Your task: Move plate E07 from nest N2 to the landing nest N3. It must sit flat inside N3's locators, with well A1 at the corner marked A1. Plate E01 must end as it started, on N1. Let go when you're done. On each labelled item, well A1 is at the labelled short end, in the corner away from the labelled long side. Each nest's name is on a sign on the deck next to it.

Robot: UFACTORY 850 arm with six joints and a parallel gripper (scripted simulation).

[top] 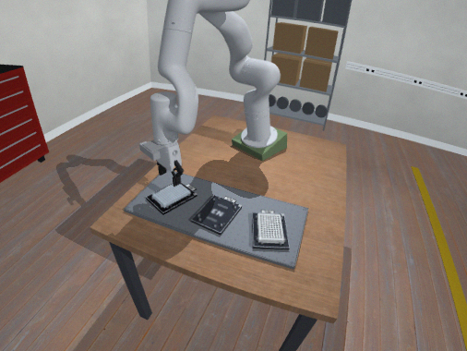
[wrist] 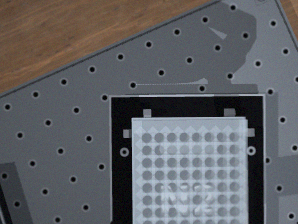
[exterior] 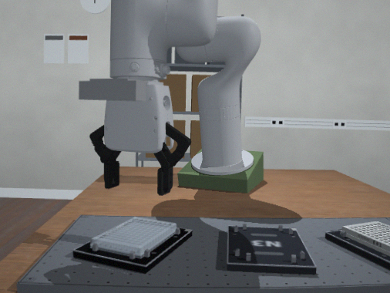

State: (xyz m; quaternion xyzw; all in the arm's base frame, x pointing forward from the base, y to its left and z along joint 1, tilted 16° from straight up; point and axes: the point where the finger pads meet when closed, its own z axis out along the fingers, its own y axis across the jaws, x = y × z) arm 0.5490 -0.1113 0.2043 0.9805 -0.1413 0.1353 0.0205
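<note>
Right now the clear well plate is 8 cm below my hand. From my hand the other things lie so: nest N2: 9 cm below; landing nest N3: 1 cm behind, 20 cm to the left, 9 cm below; A1 corner mark: 6 cm behind, 7 cm to the left, 9 cm below.
</note>
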